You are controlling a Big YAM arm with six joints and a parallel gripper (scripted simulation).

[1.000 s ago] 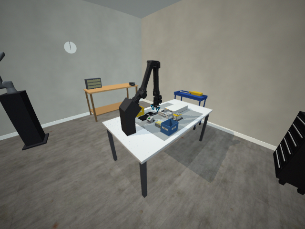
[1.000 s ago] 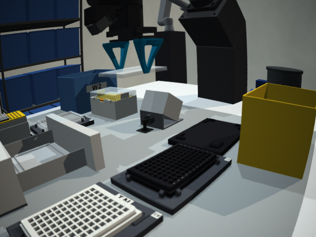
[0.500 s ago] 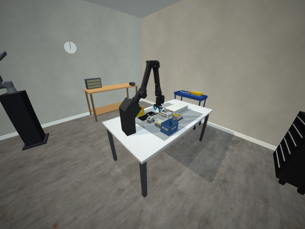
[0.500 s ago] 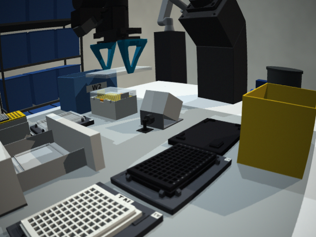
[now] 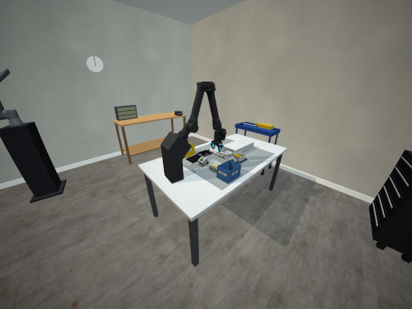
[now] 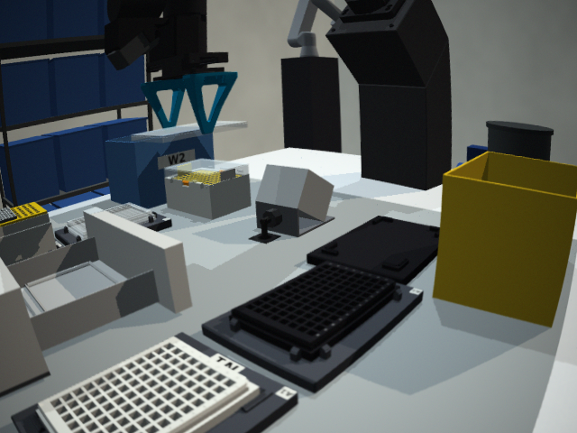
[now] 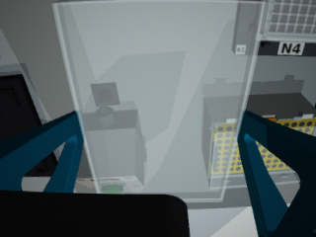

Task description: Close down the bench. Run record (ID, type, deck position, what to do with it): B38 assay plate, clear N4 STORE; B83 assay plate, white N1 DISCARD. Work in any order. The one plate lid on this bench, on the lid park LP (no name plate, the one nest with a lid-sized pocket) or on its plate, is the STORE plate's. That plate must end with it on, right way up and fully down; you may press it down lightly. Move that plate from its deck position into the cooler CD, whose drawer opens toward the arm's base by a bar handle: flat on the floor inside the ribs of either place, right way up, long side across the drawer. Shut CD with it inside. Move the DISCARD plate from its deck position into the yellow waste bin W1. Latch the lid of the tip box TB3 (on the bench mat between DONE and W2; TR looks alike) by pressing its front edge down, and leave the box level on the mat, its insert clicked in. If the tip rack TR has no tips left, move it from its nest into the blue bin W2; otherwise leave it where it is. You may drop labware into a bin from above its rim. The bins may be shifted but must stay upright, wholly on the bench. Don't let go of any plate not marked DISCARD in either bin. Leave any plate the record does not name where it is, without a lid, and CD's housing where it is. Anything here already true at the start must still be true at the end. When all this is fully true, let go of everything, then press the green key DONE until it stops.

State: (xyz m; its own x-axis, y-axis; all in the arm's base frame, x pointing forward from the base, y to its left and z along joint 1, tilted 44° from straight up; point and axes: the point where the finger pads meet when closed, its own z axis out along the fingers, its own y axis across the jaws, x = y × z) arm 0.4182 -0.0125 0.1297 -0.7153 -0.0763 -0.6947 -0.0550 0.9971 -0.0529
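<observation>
My hand is 130 mm to the left of the clear plate, 130 mm above it and 80 mm short of it. The rest, counted from my hand: tip box lid (120 mm to the right, 100 mm behind, 90 mm below); grey done key housing (140 mm behind, 100 mm below, 50 mm to the left); clear plate lid (right at my hand).
</observation>
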